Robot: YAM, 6 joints.
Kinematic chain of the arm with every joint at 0, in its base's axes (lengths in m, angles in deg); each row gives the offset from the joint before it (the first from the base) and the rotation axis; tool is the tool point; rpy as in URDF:
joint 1: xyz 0 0 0.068 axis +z
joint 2: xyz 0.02 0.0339 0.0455 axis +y
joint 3: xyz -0.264 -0.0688 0 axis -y
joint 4: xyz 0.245 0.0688 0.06 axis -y
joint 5: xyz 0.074 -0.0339 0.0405 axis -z
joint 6: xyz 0.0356 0 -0.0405 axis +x
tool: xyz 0 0 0 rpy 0 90 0
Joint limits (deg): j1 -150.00..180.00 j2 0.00..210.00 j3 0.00..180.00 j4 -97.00..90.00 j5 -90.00..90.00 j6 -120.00..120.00
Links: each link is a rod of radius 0.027 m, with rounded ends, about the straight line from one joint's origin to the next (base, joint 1, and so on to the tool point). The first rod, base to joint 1, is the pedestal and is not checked.
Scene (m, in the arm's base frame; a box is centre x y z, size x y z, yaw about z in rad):
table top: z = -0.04
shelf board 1: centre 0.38 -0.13 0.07 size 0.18 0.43 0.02 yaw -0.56
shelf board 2: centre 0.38 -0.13 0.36 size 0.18 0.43 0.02 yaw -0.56
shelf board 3: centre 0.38 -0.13 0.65 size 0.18 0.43 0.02 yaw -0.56
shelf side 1: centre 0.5 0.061 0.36 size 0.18 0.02 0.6 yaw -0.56
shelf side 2: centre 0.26 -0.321 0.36 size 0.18 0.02 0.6 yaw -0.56
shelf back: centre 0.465 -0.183 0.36 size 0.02 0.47 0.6 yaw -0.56
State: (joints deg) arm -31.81 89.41 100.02 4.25 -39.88 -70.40
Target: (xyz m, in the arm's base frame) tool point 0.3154 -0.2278 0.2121
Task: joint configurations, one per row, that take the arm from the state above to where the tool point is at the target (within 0.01 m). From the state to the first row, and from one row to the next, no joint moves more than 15 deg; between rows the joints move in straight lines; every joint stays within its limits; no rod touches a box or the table.
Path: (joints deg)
1: -31.93 76.36 90.89 -0.23 -41.53 -70.40
2: -32.06 63.31 81.76 -4.71 -43.17 -70.40
3: -35.83 62.41 70.24 -11.95 -43.16 -70.40
4: -39.60 61.51 58.73 -19.19 -43.15 -70.40
5: -43.37 60.61 47.21 -26.43 -43.14 -70.40
6: -47.14 59.70 35.70 -33.67 -43.13 -70.40
7: -44.50 74.00 46.27 -24.52 -42.04 -70.40
8: -41.85 88.29 56.84 -15.37 -40.94 -70.40
9: -39.20 102.59 67.42 -6.22 -39.84 -70.40

